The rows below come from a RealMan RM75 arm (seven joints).
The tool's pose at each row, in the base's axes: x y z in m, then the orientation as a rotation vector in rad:
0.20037 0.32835 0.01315 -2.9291 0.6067 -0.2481
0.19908 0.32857 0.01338 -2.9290 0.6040 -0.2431
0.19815 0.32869 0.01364 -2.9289 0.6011 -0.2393
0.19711 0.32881 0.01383 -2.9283 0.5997 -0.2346
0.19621 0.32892 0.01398 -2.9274 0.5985 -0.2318
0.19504 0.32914 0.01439 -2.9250 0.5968 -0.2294
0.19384 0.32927 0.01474 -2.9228 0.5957 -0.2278
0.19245 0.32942 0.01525 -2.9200 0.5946 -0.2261
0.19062 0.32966 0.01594 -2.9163 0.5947 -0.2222
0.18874 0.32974 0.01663 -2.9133 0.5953 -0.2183
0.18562 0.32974 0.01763 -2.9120 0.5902 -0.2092
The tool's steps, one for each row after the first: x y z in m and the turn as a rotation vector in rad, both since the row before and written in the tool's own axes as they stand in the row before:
-0.00123 0.00025 -0.00045 0.0005 -0.0036 -0.0014
-0.00086 0.00020 -0.00041 0.0006 -0.0028 -0.0016
-0.00097 0.00025 -0.00036 0.0006 -0.0033 -0.0005
-0.00084 0.00021 -0.00030 0.0010 -0.0021 -0.0004
-0.00110 0.00017 -0.00059 0.0026 -0.0021 -0.0005
-0.00110 0.00027 -0.00054 0.0023 -0.0015 -0.0002
-0.00126 0.00030 -0.00073 0.0028 -0.0016 0.0000
-0.00168 0.00034 -0.00097 0.0033 -0.0031 0.0010
-0.00166 0.00051 -0.00099 0.0025 -0.0029 0.0012
-0.00273 0.00099 -0.00152 0.0018 -0.0067 -0.0025

